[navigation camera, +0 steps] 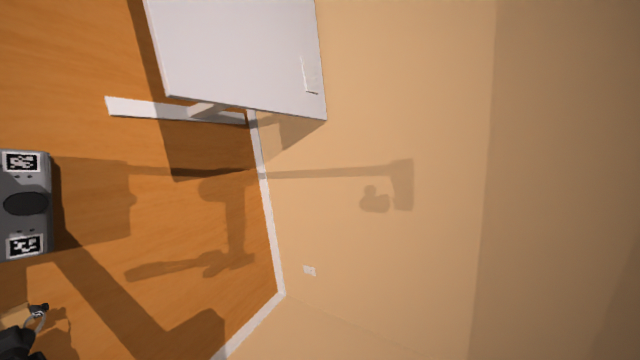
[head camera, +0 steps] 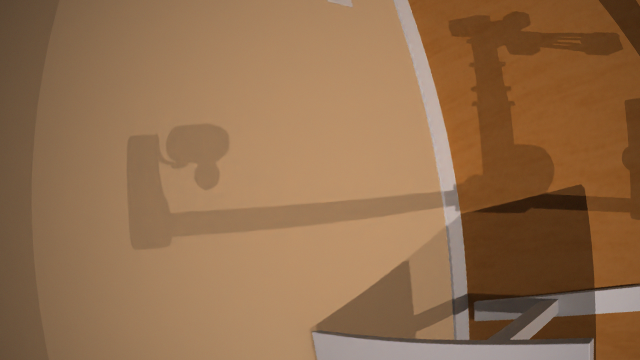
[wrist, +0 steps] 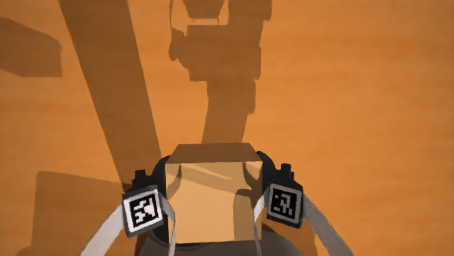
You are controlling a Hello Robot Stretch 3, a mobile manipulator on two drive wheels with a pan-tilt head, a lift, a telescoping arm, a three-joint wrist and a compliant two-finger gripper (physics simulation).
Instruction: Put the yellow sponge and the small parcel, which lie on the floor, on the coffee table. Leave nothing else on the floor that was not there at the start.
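Frame: origin at the robot's base, x ahead, y left, z up, level; millimetres.
Seen in the pictures: gripper, fingertip midpoint: [navigation camera: 13,318] [wrist: 214,171]; robot's base at its link origin: [navigation camera: 26,201].
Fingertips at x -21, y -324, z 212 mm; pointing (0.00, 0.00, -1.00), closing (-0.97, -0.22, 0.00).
Observation:
Offsets run from my fingertips to a thing's top centre. Level surfaces: height alone.
The small parcel {dx -1, dy +3, dz +45 mm} [wrist: 207,202] [navigation camera: 15,316], a light brown box, sits between the two fingers of my gripper [wrist: 214,171] in the wrist view, a finger on each side of it, held above the wooden floor. In the navigation view part of the parcel and a fingertip show at the lower left edge. The yellow sponge does not show in these views. A white table {dz +509 mm} [head camera: 450,351] [navigation camera: 240,50] stands against the wall; I cannot tell whether it is the coffee table.
A flat white piece {dx +785, dy +895, dz +518 mm} [navigation camera: 310,77] is on the white table near its wall side. The table's foot [head camera: 615,300] [navigation camera: 132,107] extends along the floor. My grey base [navigation camera: 42,217] shows at the left of the navigation view. A wall socket {dx +1174, dy -340, dz +246 mm} [navigation camera: 309,270] is near the room corner.

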